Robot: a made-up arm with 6 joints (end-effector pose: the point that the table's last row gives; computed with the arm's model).
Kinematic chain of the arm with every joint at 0, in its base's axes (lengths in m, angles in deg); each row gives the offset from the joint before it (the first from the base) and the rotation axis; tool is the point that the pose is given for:
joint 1: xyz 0 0 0.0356 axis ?
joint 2: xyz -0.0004 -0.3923 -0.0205 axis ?
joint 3: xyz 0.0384 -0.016 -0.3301 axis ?
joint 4: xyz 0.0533 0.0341 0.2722 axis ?
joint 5: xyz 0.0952 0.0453 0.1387 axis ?
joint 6: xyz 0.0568 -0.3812 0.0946 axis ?
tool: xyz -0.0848 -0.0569 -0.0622
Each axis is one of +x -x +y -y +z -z.
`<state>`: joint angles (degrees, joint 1 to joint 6).
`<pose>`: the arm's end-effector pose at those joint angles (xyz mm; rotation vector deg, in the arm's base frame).
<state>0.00 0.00 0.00 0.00 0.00 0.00</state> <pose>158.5 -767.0 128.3 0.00 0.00 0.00</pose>
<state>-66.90 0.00 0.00 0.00 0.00 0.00</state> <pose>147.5 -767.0 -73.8 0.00 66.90 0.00</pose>
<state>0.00 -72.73 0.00 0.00 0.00 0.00</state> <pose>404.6 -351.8 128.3 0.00 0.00 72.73</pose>
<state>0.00 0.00 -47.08 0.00 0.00 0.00</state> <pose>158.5 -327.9 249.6 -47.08 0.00 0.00</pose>
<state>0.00 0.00 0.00 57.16 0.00 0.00</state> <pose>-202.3 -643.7 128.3 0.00 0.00 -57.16</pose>
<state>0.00 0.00 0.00 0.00 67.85 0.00</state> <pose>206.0 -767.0 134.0 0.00 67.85 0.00</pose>
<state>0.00 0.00 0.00 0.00 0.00 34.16</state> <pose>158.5 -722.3 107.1 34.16 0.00 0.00</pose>
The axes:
joint 1: -y
joint 2: -z
joint 3: +x
joint 4: -z
joint 5: +y
joint 6: +x

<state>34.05 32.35 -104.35 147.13 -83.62 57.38</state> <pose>416.1 -66.8 -519.6 134.87 78.25 26.65</pose>
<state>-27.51 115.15 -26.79 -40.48 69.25 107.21</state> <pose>4.2 -777.8 135.7 64.55 -4.38 -159.09</pose>
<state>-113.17 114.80 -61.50 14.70 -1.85 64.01</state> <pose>21.5 -558.7 -160.4 -114.35 55.08 -59.13</pose>
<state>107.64 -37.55 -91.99 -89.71 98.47 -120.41</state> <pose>600.5 190.3 356.8 81.42 -127.80 20.52</pose>
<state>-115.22 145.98 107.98 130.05 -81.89 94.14</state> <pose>-226.7 53.2 279.8 -106.00 -117.23 -55.50</pose>
